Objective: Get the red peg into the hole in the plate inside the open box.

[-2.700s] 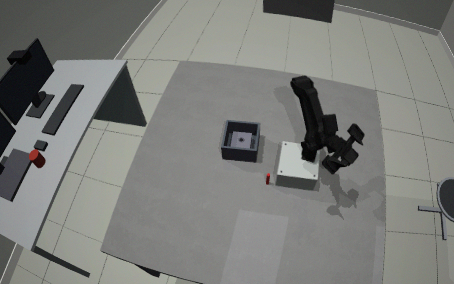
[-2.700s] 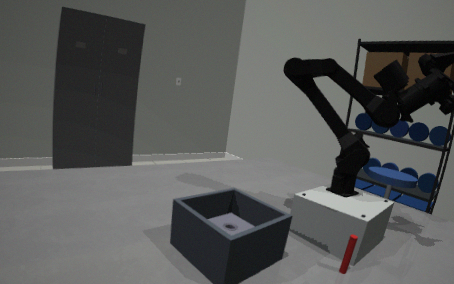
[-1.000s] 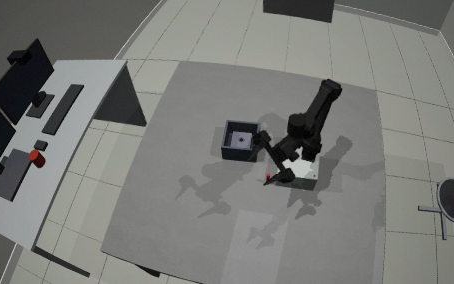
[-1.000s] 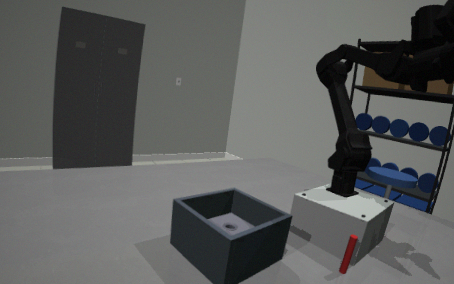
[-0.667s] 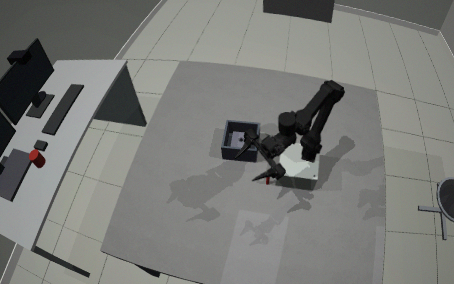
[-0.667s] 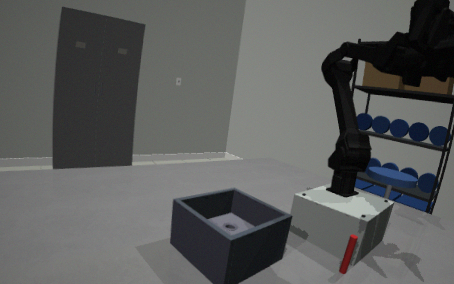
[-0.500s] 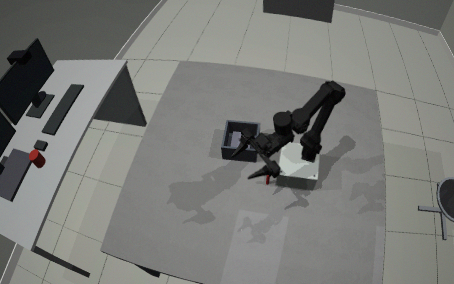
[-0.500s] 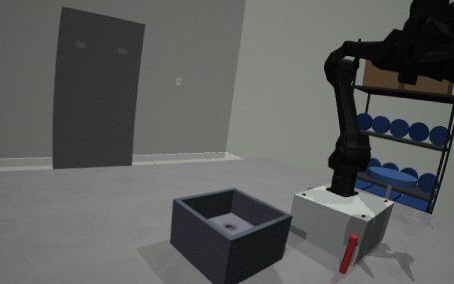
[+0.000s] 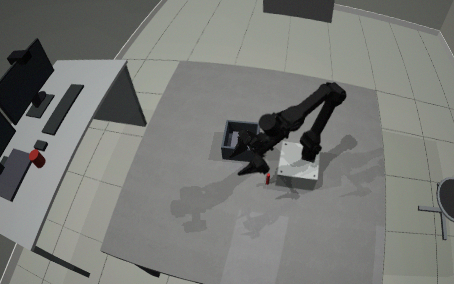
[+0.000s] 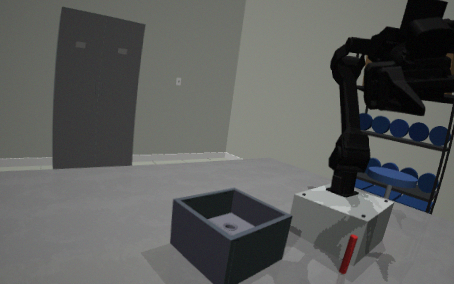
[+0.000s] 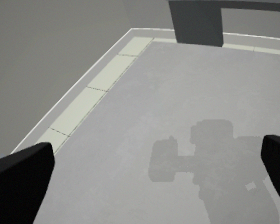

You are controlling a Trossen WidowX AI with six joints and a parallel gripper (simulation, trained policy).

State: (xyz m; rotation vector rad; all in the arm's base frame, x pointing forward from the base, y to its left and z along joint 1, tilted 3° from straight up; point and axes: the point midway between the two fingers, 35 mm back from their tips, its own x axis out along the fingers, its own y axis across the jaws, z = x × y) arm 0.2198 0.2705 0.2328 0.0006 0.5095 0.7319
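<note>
Now: gripper tip 280 mm above the red peg, 140 mm to the left of it and 100 mm past it. The rest, counted from my gripper tip: dark box 300 mm below, 290 mm to the right, 80 mm ahead.
</note>
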